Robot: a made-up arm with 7 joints. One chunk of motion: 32 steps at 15 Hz.
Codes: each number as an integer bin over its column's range. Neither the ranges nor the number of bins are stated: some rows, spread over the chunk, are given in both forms.
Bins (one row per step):
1: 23 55 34 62 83 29
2: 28 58 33 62 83 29
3: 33 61 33 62 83 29
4: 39 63 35 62 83 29
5: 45 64 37 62 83 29
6: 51 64 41 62 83 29
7: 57 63 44 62 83 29
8: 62 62 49 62 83 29
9: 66 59 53 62 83 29
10: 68 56 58 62 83 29
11: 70 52 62 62 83 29
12: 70 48 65 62 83 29
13: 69 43 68 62 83 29
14: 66 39 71 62 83 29
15: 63 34 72 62 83 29
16: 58 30 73 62 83 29
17: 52 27 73 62 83 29
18: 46 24 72 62 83 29
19: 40 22 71 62 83 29
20: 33 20 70 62 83 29
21: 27 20 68 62 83 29
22: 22 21 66 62 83 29
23: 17 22 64 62 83 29
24: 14 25 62 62 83 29
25: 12 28 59 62 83 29
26: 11 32 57 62 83 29
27: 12 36 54 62 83 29
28: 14 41 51 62 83 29
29: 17 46 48 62 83 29
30: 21 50 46 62 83 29
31: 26 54 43 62 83 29
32: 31 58 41 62 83 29
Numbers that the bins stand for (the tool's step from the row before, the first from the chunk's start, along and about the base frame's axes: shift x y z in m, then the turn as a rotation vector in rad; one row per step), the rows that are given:
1: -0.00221 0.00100 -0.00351 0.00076 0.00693 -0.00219
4: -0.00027 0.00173 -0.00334 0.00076 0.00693 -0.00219
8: 0.00252 0.00164 -0.00108 0.00076 0.00693 -0.00219
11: 0.00348 0.00073 0.00102 0.00076 0.00693 -0.00219
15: 0.00264 -0.00091 0.00264 0.00076 0.00693 -0.00219
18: 0.00058 -0.00182 0.00264 0.00076 0.00693 -0.00219
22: -0.00233 -0.00209 0.00167 0.00076 0.00693 -0.00219
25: -0.00355 -0.00145 0.00054 0.00076 0.00693 -0.00219
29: -0.00294 0.00018 -0.00124 0.00076 0.00693 -0.00219
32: -0.00124 0.00127 -0.00237 0.00076 0.00693 -0.00219
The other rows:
2: -0.00161 0.00127 -0.00367 0.00076 0.00693 -0.00219
3: -0.00100 0.00155 -0.00367 0.00076 0.00693 -0.00219
5: 0.00045 0.00182 -0.00302 0.00076 0.00693 -0.00219
6: 0.00118 0.00182 -0.00237 0.00076 0.00693 -0.00219
7: 0.00191 0.00173 -0.00189 0.00076 0.00693 -0.00219
9: 0.00300 0.00136 -0.00043 0.00076 0.00693 -0.00219
10: 0.00324 0.00109 0.00037 0.00076 0.00693 -0.00219
12: 0.00348 0.00036 0.00151 0.00076 0.00693 -0.00219
13: 0.00336 -0.00009 0.00199 0.00076 0.00693 -0.00219
14: 0.00300 -0.00045 0.00247 0.00076 0.00693 -0.00219
16: 0.00203 -0.00127 0.00280 0.00076 0.00693 -0.00219
17: 0.00130 -0.00155 0.00280 0.00076 0.00693 -0.00219
19: -0.00015 -0.00200 0.00247 0.00076 0.00693 -0.00219
20: -0.00100 -0.00218 0.00231 0.00076 0.00693 -0.00219
21: -0.00173 -0.00218 0.00199 0.00076 0.00693 -0.00219
23: -0.00294 -0.00200 0.00134 0.00076 0.00693 -0.00219
24: -0.00330 -0.00173 0.00102 0.00076 0.00693 -0.00219
26: -0.00367 -0.00109 0.00021 0.00076 0.00693 -0.00219
27: -0.00355 -0.00073 -0.00027 0.00076 0.00693 -0.00219
28: -0.00330 -0.00027 -0.00076 0.00076 0.00693 -0.00219
30: -0.00245 0.00055 -0.00157 0.00076 0.00693 -0.00219
31: -0.00185 0.00091 -0.00205 0.00076 0.00693 -0.00219

